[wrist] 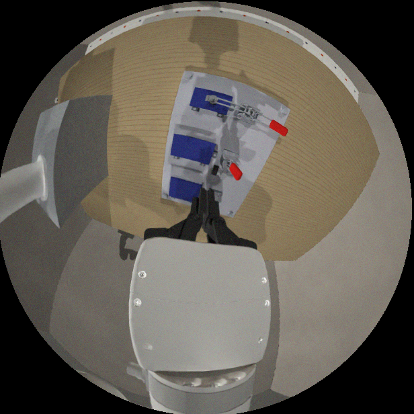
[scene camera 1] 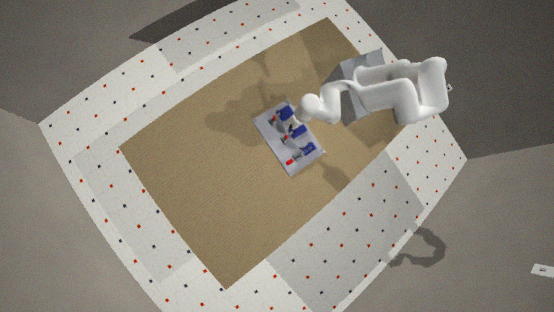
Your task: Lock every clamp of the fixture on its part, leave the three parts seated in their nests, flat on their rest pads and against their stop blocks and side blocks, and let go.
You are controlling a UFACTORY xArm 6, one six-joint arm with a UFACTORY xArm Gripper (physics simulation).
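Frame: origin at the arm's base, x back, y right, z up, level; centimetres.
Seen in the pictures: arm's base at its link origin: (scene camera 1: 361,78).
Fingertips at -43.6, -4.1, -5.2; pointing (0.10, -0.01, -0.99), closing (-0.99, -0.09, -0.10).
Pixels of each thing's top centre, then the offset from my fingertips to it, as dx, dy, dz. "pt": a spot on its surface instead. Level surfaces: height alone.
- grey fixture plate at a spot on its surface: (scene camera 1: 265,126) pt -8.7, +9.0, -14.6
- far part at its top centre: (scene camera 1: 309,148) +4.3, -12.4, -12.0
- middle part at its top centre: (scene camera 1: 298,130) +4.8, -1.3, -13.0
- clamp's red handle at its top centre: (scene camera 1: 274,117) -4.7, +9.3, -6.1
- brown wooden surface at its surface level: dz -16.2
The grey fixture plate (scene camera 1: 265,126) (wrist: 257,145) bears three blue parts. The far part (scene camera 1: 311,145) (wrist: 197,96) has a clamp (wrist: 247,112) lying across it, with its red handle (scene camera 1: 289,162) (wrist: 278,128) laid outward. The middle part (scene camera 1: 299,131) (wrist: 192,149) is uncovered on top; its clamp (wrist: 227,162) stands raised, red handle (scene camera 1: 286,139) (wrist: 236,171) up. The near part (scene camera 1: 286,112) (wrist: 185,190) is partly hidden by my fingers; its clamp's red handle (scene camera 1: 273,119) shows in the scene view. My gripper (wrist: 204,197) is shut and empty, above the near end. Exact seating cannot be told.
A grey box (scene camera 1: 370,58) (wrist: 82,145) stands beside the fixture, under the arm in the scene view. The brown wooden surface (scene camera 1: 200,175) (wrist: 320,150) surrounds the plate, with a white dotted border (scene camera 1: 120,175) around it.
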